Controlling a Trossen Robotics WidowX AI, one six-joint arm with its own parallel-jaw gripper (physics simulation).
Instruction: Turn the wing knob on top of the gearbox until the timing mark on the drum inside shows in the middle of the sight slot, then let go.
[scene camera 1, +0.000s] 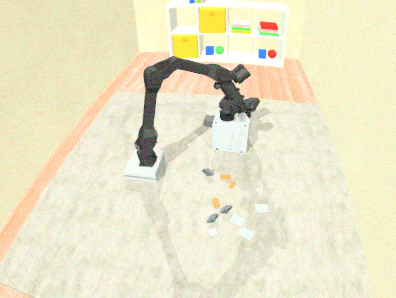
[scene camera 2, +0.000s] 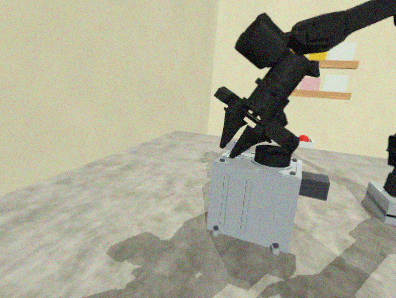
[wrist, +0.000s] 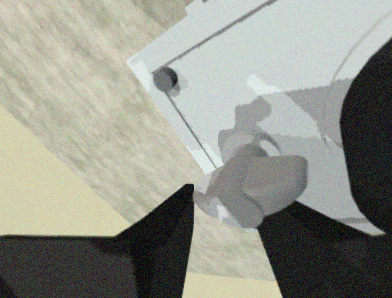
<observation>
In view: my gripper (scene camera 2: 225, 152) and a grey wing knob (wrist: 255, 181).
My gripper shows as well in scene camera 1 (scene camera 1: 247, 117) and in the wrist view (wrist: 222, 192).
</observation>
